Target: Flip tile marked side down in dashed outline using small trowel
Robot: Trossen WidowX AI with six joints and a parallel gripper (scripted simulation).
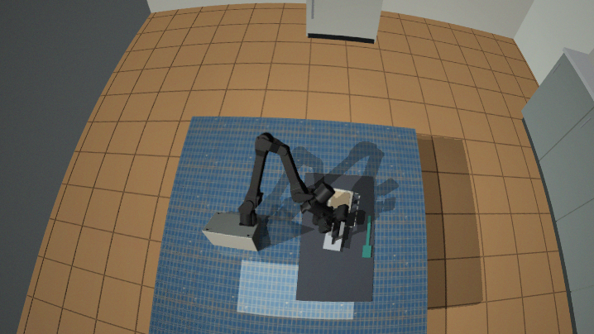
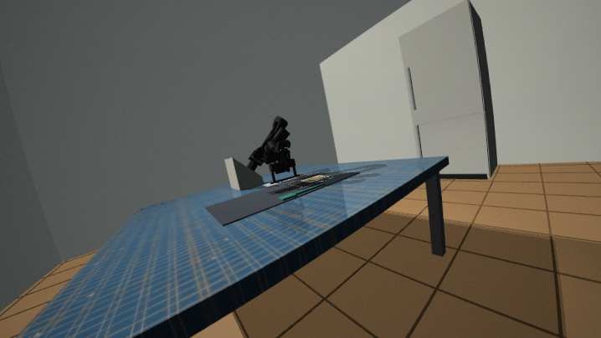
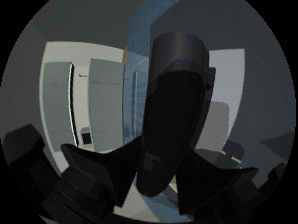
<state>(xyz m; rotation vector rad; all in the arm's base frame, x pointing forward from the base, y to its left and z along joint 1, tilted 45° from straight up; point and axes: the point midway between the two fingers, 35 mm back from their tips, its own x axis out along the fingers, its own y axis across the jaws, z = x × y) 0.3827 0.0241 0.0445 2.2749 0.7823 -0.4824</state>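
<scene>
My gripper tip is 130 mm short of the teal trowel, 60 mm to the left of it and 80 mm above it. Also, from my gripper tip: white tile 10 mm behind, 140 mm to the left, 80 mm below.
</scene>
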